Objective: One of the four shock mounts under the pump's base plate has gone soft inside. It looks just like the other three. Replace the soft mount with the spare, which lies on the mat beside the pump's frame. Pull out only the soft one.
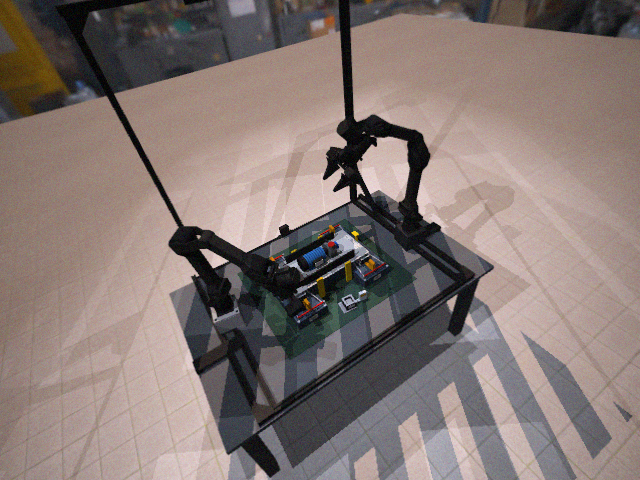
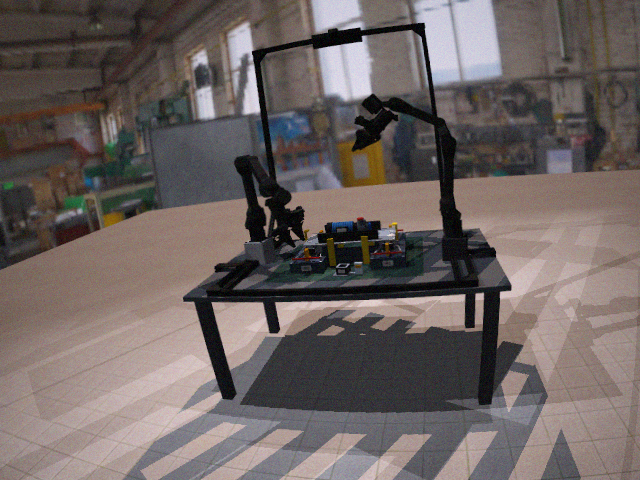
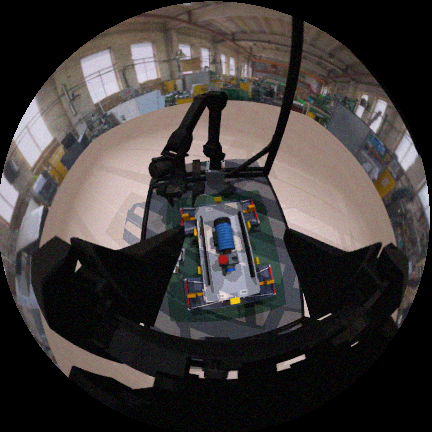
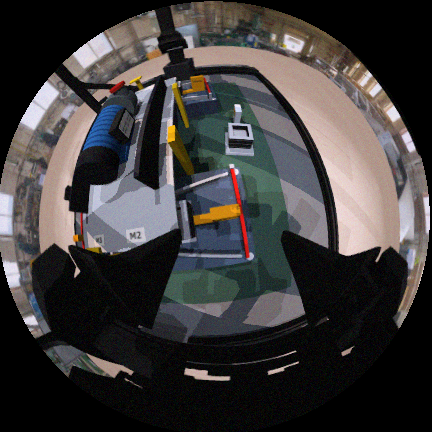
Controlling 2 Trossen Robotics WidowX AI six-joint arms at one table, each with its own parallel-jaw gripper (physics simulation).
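Observation:
The pump (image 1: 313, 256) (image 2: 342, 226) (image 3: 224, 236) (image 4: 106, 130) sits on its grey base plate (image 4: 135, 205). A mount (image 4: 186, 221) shows partly at the plate's edge near the M2 label; the other mounts are hidden or too small to tell apart. A black block with a pale square rim, apparently the spare (image 1: 349, 302) (image 2: 342, 268) (image 4: 240, 142), lies on the mat beside the frame. My right gripper (image 2: 290, 241) (image 4: 233, 235) is open and empty above the M2 corner. My left gripper (image 1: 329, 184) (image 2: 354, 149) (image 3: 236, 232) is open and empty, high above the table.
Orange levers (image 1: 370, 264) (image 4: 217, 214) and red bars (image 4: 245, 232) stand at the corner bays. Two yellow posts (image 1: 321, 287) (image 1: 348, 270) rise along the frame's near side. A small white block (image 1: 362, 294) (image 4: 237, 113) stands beside the spare.

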